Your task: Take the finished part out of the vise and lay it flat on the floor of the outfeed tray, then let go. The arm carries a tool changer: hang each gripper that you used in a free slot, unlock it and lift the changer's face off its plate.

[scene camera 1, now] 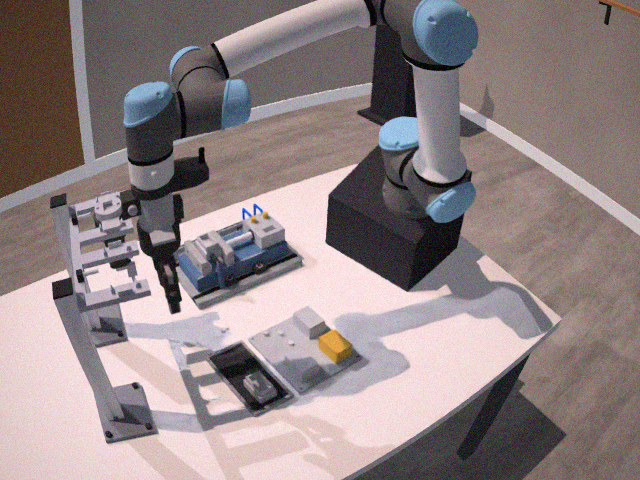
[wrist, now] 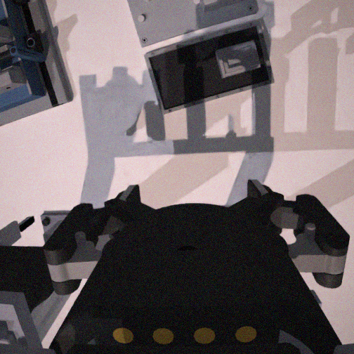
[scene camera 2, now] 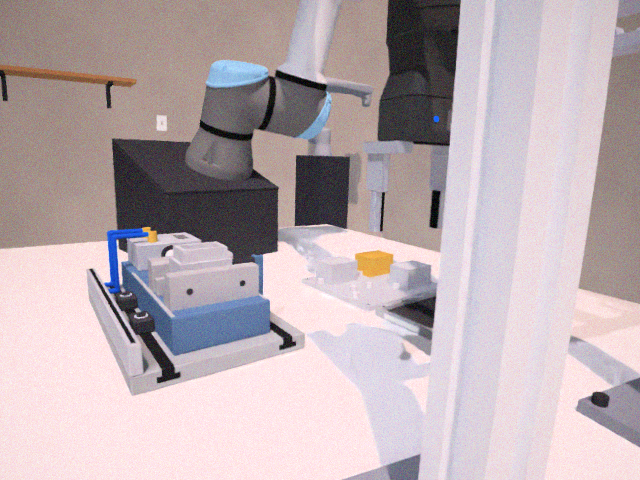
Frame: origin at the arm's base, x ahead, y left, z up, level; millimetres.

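Where they show: arm's base at its link origin: [scene camera 2: 218,166].
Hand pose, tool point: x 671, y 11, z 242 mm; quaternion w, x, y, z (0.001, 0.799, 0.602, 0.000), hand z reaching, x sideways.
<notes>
Things, the pixels of their top centre, and the offset from my tool point. "spot": a spot on its surface instead.
- blue vise at its top centre: [scene camera 2: 180,248] [scene camera 1: 229,234] 299 mm back, 253 mm right, 336 mm down
- light grey part at its top centre: [scene camera 2: 200,246] [scene camera 1: 207,239] 234 mm back, 255 mm right, 321 mm down
- grey part with a stepped top, top centre: [scene camera 1: 259,381] 108 mm back, 111 mm left, 395 mm down
- grey plate at its top centre: [scene camera 2: 373,282] [scene camera 1: 304,348] 260 mm back, 74 mm left, 428 mm down
- yellow block at its top centre: [scene camera 2: 374,254] [scene camera 1: 335,341] 304 mm back, 122 mm left, 392 mm down
- blue hose loop at a spot on its surface: [scene camera 2: 112,258] spot: 413 mm back, 309 mm right, 365 mm down
The blue vise [scene camera 1: 245,260] [scene camera 2: 222,322] stands on its base; a light grey part [scene camera 2: 201,253] shows between its jaws. The outfeed tray [scene camera 1: 235,359] [wrist: 175,82] has a dark floor, and a grey part with a stepped top [scene camera 1: 259,386] [wrist: 239,59] lies in it. My gripper [scene camera 1: 173,304] [wrist: 194,189], the black adaptive one, is open and empty, high above the table between the tool stand [scene camera 1: 85,351] [scene camera 2: 516,232] and the vise. The other gripper [scene camera 2: 405,211], with light fingers, hangs in the stand. Its upper end is cut off in scene camera 2.
A grey plate [scene camera 1: 281,351] beside the tray carries a yellow block [scene camera 1: 334,346] [scene camera 2: 374,263], grey blocks and small pins. A blue hose loop [scene camera 2: 112,258] rises beside the vise. The stand's arms reach out close beside my gripper. The black robot base [scene camera 1: 372,232] is beyond the vise.
</notes>
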